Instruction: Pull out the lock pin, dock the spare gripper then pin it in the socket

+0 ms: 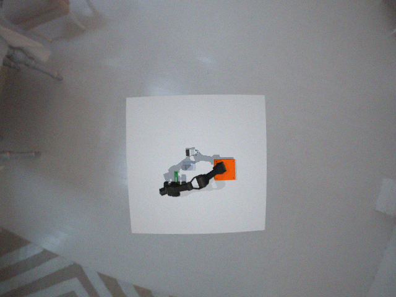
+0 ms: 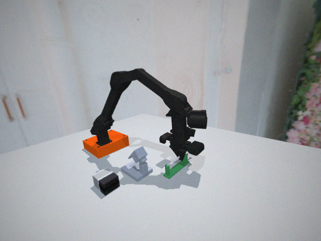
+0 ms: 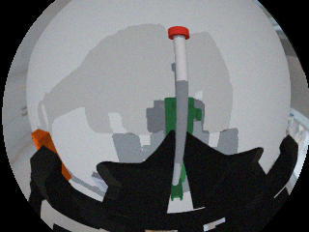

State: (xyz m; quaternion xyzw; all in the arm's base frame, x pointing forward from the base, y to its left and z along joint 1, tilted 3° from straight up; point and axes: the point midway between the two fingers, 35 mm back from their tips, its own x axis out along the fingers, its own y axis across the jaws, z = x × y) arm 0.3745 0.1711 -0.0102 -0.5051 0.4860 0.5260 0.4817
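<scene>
My gripper tip is 1 cm short of the green cradle and 3 cm to the left of it. Round my gripper tip: grey mount 8 cm behind, 16 cm to the right, 3 cm above; spare gripper 13 cm behind, 28 cm to the right.
</scene>
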